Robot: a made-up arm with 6 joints. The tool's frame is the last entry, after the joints. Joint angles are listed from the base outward. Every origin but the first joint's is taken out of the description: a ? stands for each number. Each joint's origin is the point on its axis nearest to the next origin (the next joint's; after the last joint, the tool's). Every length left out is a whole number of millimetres.
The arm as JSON. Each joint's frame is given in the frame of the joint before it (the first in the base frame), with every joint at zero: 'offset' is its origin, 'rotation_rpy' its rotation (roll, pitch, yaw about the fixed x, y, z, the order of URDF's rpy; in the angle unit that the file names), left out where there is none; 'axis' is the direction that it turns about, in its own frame. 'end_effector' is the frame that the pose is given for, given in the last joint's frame.
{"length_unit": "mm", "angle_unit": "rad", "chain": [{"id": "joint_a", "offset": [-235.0, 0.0, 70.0], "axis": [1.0, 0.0, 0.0]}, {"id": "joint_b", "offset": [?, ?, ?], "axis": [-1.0, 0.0, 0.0]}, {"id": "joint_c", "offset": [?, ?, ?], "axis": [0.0, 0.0, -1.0]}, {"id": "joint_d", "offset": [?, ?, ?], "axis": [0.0, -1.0, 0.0]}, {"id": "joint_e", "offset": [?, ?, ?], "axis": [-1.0, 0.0, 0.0]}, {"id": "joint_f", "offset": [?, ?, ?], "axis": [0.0, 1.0, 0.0]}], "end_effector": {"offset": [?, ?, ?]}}
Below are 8 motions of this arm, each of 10 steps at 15 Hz.
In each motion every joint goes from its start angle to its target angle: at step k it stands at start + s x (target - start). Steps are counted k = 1, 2, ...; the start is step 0. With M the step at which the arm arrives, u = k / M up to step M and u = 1 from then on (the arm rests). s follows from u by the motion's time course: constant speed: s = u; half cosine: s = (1 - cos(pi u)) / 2; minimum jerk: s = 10 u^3 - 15 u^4 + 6 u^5.
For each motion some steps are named. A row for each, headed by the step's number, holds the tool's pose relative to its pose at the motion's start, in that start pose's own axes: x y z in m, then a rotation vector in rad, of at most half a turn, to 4 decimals.
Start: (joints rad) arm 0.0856 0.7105 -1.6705 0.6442 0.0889 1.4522
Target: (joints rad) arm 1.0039 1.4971 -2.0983 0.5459 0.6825 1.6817
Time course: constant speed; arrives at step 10
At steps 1, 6, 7, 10:
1: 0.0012 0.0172 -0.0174 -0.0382 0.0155 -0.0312
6: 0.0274 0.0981 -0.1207 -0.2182 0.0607 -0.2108
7: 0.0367 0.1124 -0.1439 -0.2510 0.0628 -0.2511
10: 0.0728 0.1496 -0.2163 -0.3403 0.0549 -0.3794

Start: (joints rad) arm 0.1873 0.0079 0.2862 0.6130 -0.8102 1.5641
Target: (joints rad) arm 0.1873 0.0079 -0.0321 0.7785 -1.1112 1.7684
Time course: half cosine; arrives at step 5
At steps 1, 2, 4, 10:
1: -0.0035 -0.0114 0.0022 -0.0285 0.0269 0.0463
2: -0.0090 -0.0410 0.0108 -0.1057 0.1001 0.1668
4: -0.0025 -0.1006 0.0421 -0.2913 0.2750 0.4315
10: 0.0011 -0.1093 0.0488 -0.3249 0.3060 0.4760

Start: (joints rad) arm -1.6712 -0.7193 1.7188 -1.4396 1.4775 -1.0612
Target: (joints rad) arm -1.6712 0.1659 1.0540 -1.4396 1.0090 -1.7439
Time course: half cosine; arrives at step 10
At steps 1, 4, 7, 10:
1: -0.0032 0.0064 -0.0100 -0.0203 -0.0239 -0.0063
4: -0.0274 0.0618 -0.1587 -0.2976 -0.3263 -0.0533
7: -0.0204 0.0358 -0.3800 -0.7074 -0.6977 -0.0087
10: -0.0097 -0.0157 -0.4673 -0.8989 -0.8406 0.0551

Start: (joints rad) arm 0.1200 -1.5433 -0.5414 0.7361 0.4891 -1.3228
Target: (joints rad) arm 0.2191 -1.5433 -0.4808 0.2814 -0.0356 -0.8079
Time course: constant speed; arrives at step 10
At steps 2, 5, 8, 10:
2: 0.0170 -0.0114 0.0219 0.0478 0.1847 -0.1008
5: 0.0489 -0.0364 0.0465 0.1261 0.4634 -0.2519
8: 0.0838 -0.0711 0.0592 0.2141 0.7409 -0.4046
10: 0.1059 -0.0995 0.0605 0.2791 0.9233 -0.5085

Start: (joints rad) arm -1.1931 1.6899 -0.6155 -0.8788 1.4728 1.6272
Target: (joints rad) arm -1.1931 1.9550 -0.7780 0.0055 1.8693 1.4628
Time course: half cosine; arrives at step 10
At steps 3, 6, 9, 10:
3: 0.0128 0.0251 0.0307 0.1555 -0.0347 -0.1304
6: 0.0506 0.0590 0.1078 0.4743 -0.1016 -0.4274
9: 0.0790 0.0592 0.1666 0.6901 -0.1392 -0.6403
10: 0.0810 0.0583 0.1710 0.7063 -0.1416 -0.6562

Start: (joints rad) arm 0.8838 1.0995 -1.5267 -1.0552 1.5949 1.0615
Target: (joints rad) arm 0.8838 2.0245 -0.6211 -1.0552 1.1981 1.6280
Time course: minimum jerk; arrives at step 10
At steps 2, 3, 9, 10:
2: -0.0073 -0.0380 0.0160 -0.0158 0.0612 0.0843
3: -0.0087 -0.1034 0.0507 -0.0514 0.1814 0.2316
9: 0.3689 -0.2292 0.3462 -0.5190 1.4518 1.0470
10: 0.3744 -0.2264 0.3472 -0.5243 1.4674 1.0516

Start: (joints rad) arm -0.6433 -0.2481 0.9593 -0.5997 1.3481 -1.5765
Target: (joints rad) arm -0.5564 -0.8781 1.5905 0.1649 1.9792 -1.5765
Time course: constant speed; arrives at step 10
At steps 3, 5, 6, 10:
3: 0.0284 -0.0620 -0.0480 -0.0557 0.1107 0.0076
5: 0.0313 -0.0991 -0.0869 -0.0688 0.2182 0.0469
6: 0.0279 -0.1152 -0.1075 -0.0663 0.2785 0.0782
10: -0.0147 -0.1572 -0.1879 0.0090 0.5332 0.2855

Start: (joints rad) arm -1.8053 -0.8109 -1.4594 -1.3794 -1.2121 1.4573
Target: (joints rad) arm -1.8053 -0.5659 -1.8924 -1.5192 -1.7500 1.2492
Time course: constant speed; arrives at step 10
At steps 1, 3, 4, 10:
1: -0.0079 -0.0151 -0.0011 0.0355 -0.0028 0.0065
3: -0.0257 -0.0439 -0.0061 0.1093 -0.0128 0.0170
4: -0.0356 -0.0575 -0.0100 0.1475 -0.0200 0.0209
10: -0.1080 -0.1211 -0.0490 0.3858 -0.0941 0.0223

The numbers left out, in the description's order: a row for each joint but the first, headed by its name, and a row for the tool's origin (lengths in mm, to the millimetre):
joint_b: 0.0 -35.0 90.0
joint_c: 0.0 12.0 144.0
joint_d: -111.0 158.0 0.0
joint_e: 102.0 0.0 -133.0
joint_f: 0.0 76.0 210.0
tool: -164.0 0.0 61.0

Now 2 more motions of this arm.
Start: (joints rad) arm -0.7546 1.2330 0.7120 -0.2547 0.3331 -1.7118
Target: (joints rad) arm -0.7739 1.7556 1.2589 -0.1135 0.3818 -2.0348
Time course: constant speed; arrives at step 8
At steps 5, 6, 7, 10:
5: -0.0474 -0.0013 -0.1394 -0.4215 -0.3979 0.2807
6: -0.0491 -0.0117 -0.1651 -0.5010 -0.4835 0.3417
7: -0.0476 -0.0247 -0.1889 -0.5792 -0.5703 0.4040
10: -0.0428 -0.0398 -0.2104 -0.6561 -0.6581 0.4676

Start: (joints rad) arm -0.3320 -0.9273 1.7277 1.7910 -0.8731 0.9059
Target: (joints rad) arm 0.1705 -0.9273 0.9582 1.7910 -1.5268 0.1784
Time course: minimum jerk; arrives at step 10
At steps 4, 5, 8, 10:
4: 0.0131 -0.1646 -0.0283 0.4282 -0.1765 0.2046
5: 0.0309 -0.2421 -0.0754 0.7021 -0.2968 0.2612
8: 0.0823 -0.3385 -0.2387 1.4038 -0.6247 0.2086
10: 0.0889 -0.3410 -0.2607 1.4967 -0.6700 0.1821

